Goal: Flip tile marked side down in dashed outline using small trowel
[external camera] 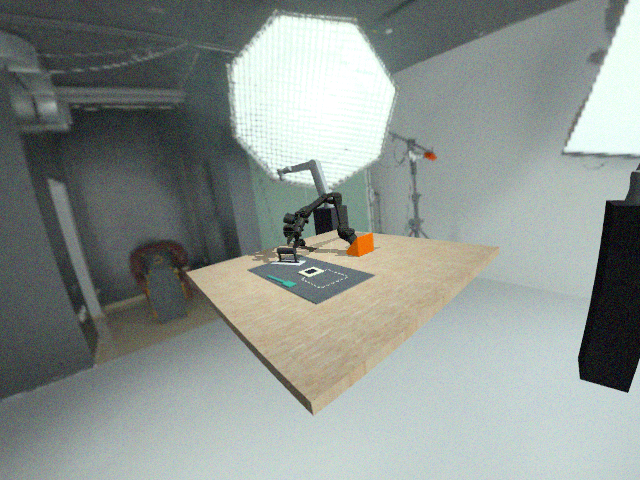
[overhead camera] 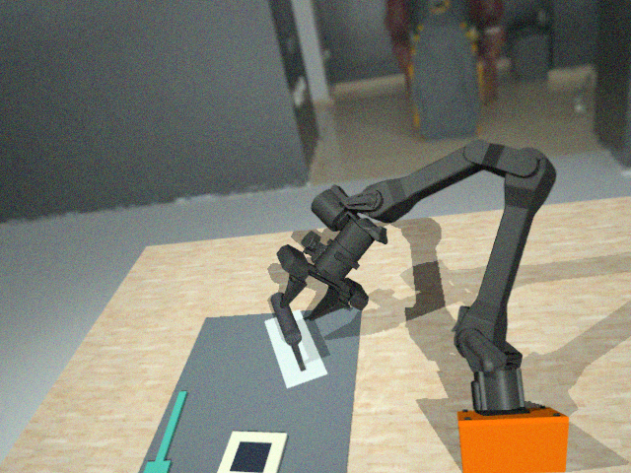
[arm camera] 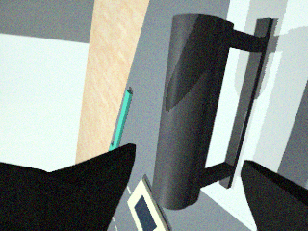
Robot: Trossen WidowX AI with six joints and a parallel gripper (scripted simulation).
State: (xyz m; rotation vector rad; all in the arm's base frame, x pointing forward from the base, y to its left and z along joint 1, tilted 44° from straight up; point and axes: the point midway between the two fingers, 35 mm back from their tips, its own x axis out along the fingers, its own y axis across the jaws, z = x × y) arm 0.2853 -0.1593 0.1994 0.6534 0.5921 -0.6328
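The grey mat is 20 cm to the left of my gripper tip, 11 cm below it and 9 cm ahead of it. The rest, counted from my gripper tip: teal strip (23 cm ahead, 21 cm to the left, 8 cm below); then cream tile (24 cm to the left, 8 cm below, 8 cm ahead).
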